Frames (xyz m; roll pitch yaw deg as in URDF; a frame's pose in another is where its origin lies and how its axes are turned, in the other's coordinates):
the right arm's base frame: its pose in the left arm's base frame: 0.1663 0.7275 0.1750 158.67 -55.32 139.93
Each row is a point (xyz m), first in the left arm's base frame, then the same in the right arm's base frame.
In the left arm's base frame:
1: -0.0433 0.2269 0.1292
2: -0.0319 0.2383 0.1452
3: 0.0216 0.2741 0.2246
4: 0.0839 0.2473 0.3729
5: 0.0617 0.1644 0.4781
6: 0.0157 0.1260 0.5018
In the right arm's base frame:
1: -0.1298 -0.4436 -0.2881
2: -0.1174 -0.4249 -0.2918
3: -0.0623 -0.3455 -0.3251
4: 0.0227 -0.2772 -0.4463
5: 0.0885 -0.3169 -0.5582
6: 0.1140 -0.3701 -0.5842

